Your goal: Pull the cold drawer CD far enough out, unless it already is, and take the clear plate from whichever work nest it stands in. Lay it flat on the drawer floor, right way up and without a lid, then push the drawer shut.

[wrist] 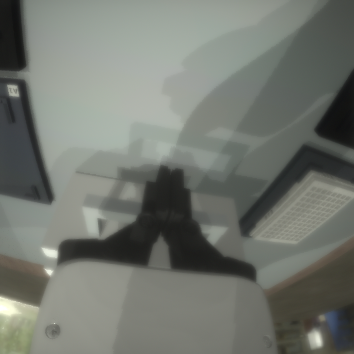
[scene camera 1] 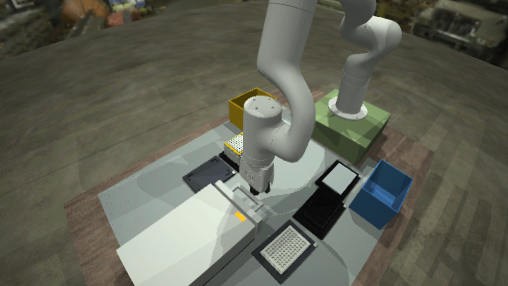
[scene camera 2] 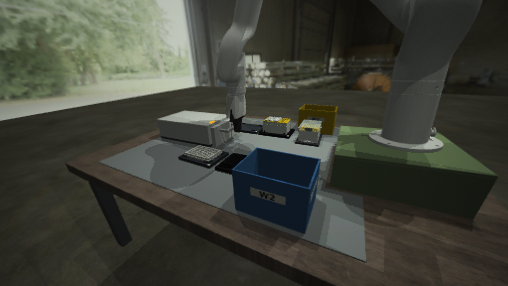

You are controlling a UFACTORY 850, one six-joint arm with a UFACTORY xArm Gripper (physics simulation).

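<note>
The cold drawer's white housing (scene camera 1: 187, 235) (scene camera 2: 185, 126) stands on the bench mat. Its grey front panel (scene camera 1: 239, 206) (scene camera 2: 220, 134) sits close against the housing, and the drawer looks shut or nearly so. The handle (scene camera 1: 248, 198) (scene camera 2: 227, 130) sticks out from the panel. The drawer's inside is hidden, and the clear plate does not show in these views. My gripper (scene camera 1: 260, 190) (scene camera 2: 237, 128) (wrist: 166, 180) is shut and empty, pointing down at the handle side of the front panel. Whether its fingers touch the handle or panel cannot be told.
A white well plate (scene camera 1: 286, 249) (scene camera 2: 204, 153) (wrist: 305, 210) sits on a nest. A bare dark nest (scene camera 1: 209, 175) (wrist: 19, 145), a black plate (scene camera 1: 320, 210), a pale plate (scene camera 1: 340, 178), a tip rack (scene camera 1: 233, 144) (scene camera 2: 276, 125), a yellow bin (scene camera 1: 237, 112) (scene camera 2: 325, 121) and a blue bin (scene camera 1: 374, 204) (scene camera 2: 274, 197) stand around.
</note>
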